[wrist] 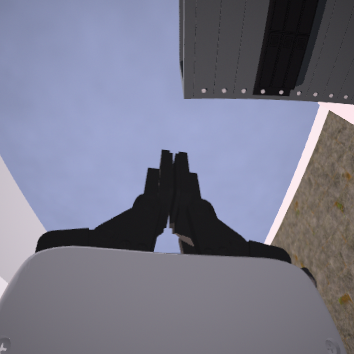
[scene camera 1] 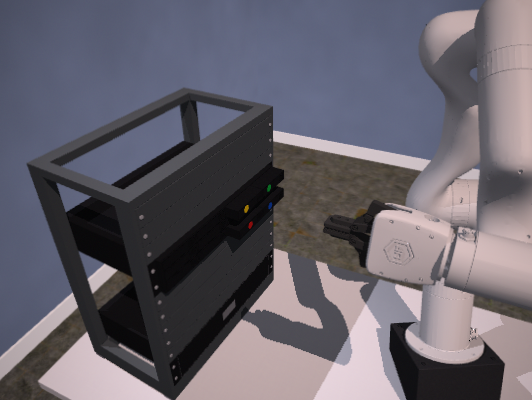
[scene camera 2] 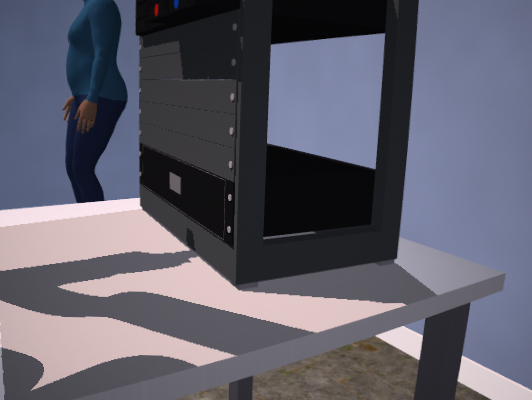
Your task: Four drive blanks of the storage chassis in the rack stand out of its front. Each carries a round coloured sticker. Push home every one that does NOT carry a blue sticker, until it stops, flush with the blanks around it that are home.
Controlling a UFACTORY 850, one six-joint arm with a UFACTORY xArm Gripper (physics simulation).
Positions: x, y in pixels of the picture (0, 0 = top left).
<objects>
gripper: wrist; scene camera 1; not seen in scene camera 2 (out of frame)
rack: wrist; scene camera 1; scene camera 2 206, 171
same spot on rack: [wrist: 288, 57] = [scene camera 1: 185, 263]
same spot on gripper: [scene camera 1: 353, 230] = [wrist: 155, 241]
</objects>
